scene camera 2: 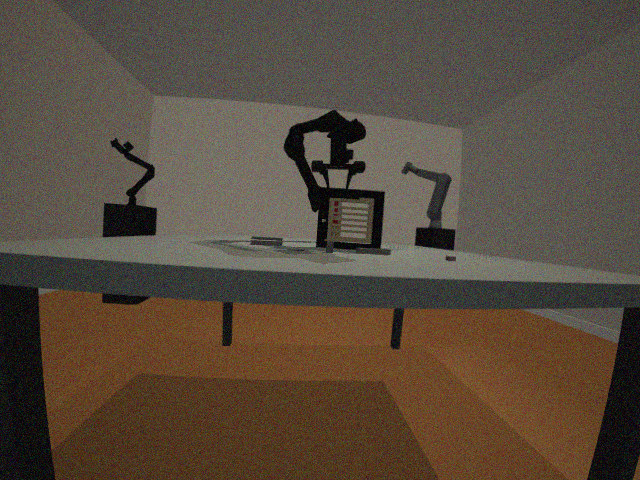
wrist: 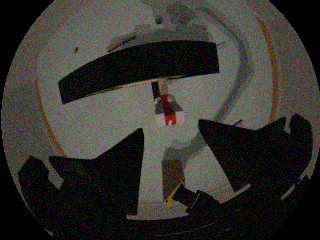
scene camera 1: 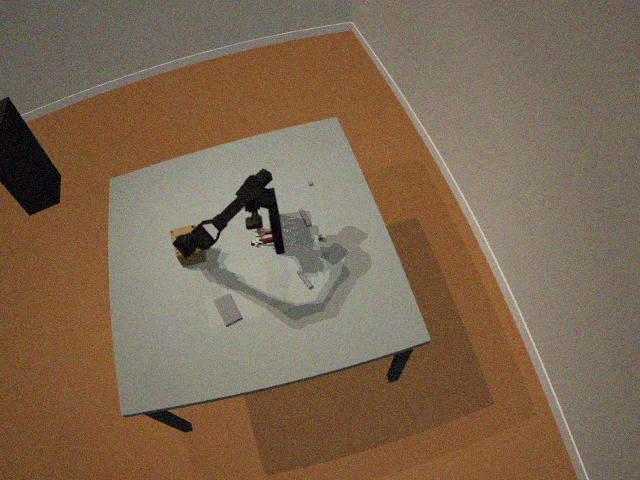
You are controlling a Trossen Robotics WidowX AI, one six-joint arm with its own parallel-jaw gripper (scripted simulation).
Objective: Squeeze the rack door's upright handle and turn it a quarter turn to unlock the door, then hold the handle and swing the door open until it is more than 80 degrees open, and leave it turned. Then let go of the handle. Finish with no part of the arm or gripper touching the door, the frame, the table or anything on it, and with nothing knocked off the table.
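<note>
The gripper, visible in the wrist view as well, holds nothing and is open. A rack is also present.
</note>
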